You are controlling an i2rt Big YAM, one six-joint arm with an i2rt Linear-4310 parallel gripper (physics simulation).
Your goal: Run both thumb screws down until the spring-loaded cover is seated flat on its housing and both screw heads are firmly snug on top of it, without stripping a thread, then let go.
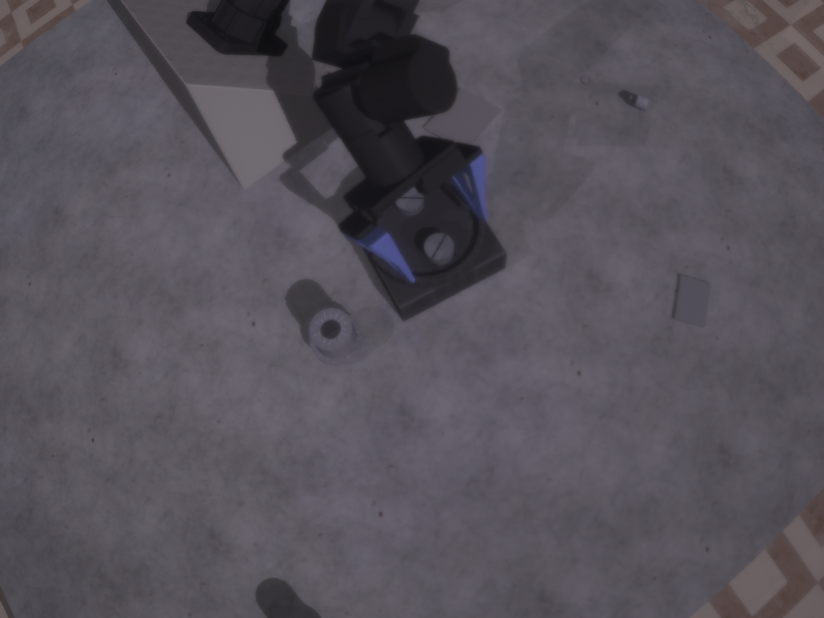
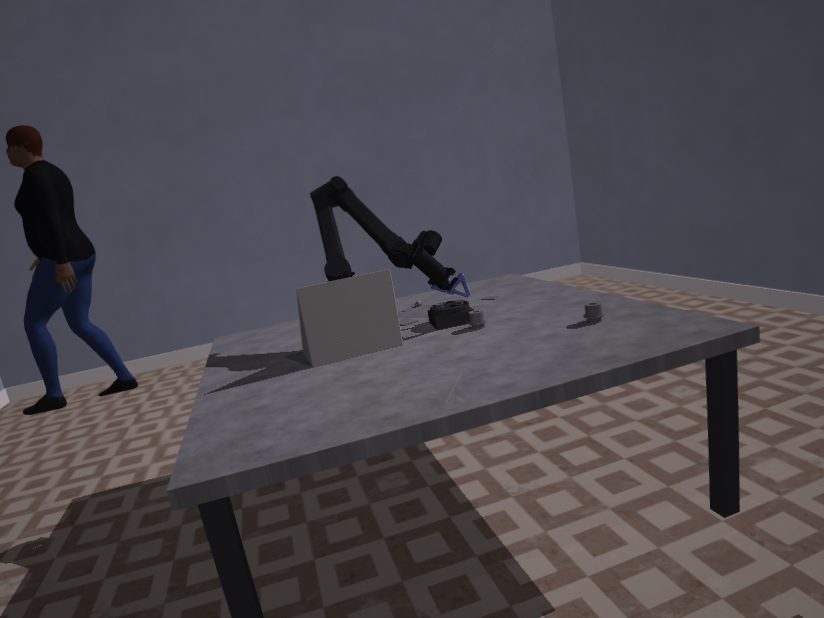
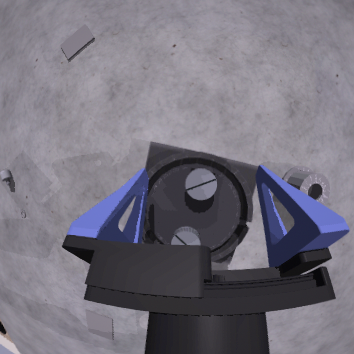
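Pixels of known places: gripper, fingertip midpoint: (image 1: pixel 448 248) (image 2: pixel 461 294) (image 3: pixel 201 171); arm's base at its link origin: (image 1: pixel 234 38) (image 2: pixel 345 310).
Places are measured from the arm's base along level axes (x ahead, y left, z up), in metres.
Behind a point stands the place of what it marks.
Note:
The dark square housing (image 1: pixel 459 287) {x 0.400, y -0.019, z -0.103 m} (image 2: pixel 448 316) {x 0.301, y -0.061, z -0.083 m} (image 3: pixel 159 152) {x 0.401, y 0.027, z -0.078 m} sits on the table with the round dark cover (image 1: pixel 401 229) {x 0.323, y -0.025, z -0.065 m} (image 3: pixel 167 212) {x 0.337, y 0.020, z -0.065 m} inside its raised ring. One slotted silver screw head (image 1: pixel 439 248) {x 0.371, y -0.017, z -0.052 m} (image 3: pixel 201 184) {x 0.368, y -0.016, z -0.052 m} is on the cover, with a dark shadow or shank below it. The other slotted screw head (image 1: pixel 409 200) {x 0.310, y 0.000, z -0.052 m} (image 3: pixel 186 236) {x 0.316, y 0.000, z -0.052 m} is partly hidden by the gripper body. I cannot tell whether the cover is flat or the heads touch it. My gripper (image 1: pixel 449 250) {x 0.382, y -0.015, z -0.037 m} (image 2: pixel 460 294) {x 0.382, y -0.015, z -0.037 m} (image 3: pixel 201 171) {x 0.382, y -0.015, z -0.037 m} is wide open and empty above the housing, its blue fingers on either side of the first screw head.
A knurled hollow cylinder (image 1: pixel 331 346) {x 0.365, y -0.160, z -0.068 m} (image 2: pixel 476 318) {x 0.338, y -0.167, z -0.084 m} (image 3: pixel 322 181) {x 0.362, y -0.159, z -0.069 m} stands near the housing, and another cylinder (image 2: pixel 592 311) {x 0.558, y -0.415, z -0.084 m} stands farther off. A pale wedge-shaped block (image 1: pixel 242 129) {x 0.123, y -0.075, z -0.012 m} (image 2: pixel 349 317) {x -0.021, y -0.093, z -0.003 m} stands near the arm. A flat grey plate (image 1: pixel 692 300) {x 0.598, y 0.165, z -0.115 m} (image 3: pixel 78 42) {x 0.593, y 0.160, z -0.115 m} and a small bolt-like part (image 1: pixel 638 101) {x 0.384, y 0.331, z -0.100 m} (image 3: pixel 6 175) {x 0.386, y 0.329, z -0.104 m} lie apart.

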